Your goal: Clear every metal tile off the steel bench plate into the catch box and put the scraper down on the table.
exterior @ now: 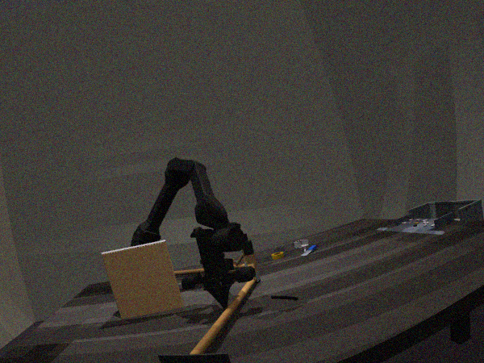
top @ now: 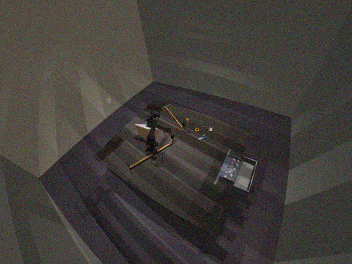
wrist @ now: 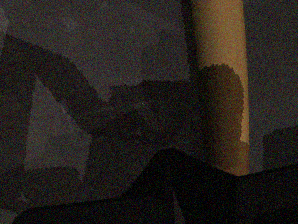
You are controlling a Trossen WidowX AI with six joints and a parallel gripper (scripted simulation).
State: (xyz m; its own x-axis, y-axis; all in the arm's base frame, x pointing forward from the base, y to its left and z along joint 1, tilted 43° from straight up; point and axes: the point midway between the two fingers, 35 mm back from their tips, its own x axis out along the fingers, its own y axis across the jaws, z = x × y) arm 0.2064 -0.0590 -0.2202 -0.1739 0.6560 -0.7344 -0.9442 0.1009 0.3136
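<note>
Now: gripper tip 50 mm below the long scraper, 30 mm to the left of it and 20 mm short of it. Also, from my gripper tip: red-handled tool 390 mm to the left, 10 mm ahead; then blue piece 490 mm to the left, 350 mm ahead; then yellow ring 560 mm to the left, 230 mm ahead.
</note>
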